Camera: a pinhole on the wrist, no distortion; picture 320 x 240 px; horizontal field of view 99.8 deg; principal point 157.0 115.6 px. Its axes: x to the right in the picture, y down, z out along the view. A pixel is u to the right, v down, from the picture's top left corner.
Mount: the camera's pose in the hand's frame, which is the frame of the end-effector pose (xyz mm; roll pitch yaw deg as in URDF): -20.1 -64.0 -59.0 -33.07 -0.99 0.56
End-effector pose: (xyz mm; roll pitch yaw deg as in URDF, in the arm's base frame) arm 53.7 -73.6 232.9 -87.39 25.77 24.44
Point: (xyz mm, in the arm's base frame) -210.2 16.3 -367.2
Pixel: 183 227
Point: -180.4 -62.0 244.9
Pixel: 54 137
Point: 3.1 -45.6 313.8
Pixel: 95 43
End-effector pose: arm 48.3 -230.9 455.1 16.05 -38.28 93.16
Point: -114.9 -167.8 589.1
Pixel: 275 229
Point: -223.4 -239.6 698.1
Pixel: 229 206
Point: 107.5 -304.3 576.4
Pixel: 183 67
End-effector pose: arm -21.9 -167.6 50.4 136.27 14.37 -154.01
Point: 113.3 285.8 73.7
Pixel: 69 129
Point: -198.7 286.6 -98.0
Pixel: 164 112
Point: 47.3 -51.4 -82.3
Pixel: 120 36
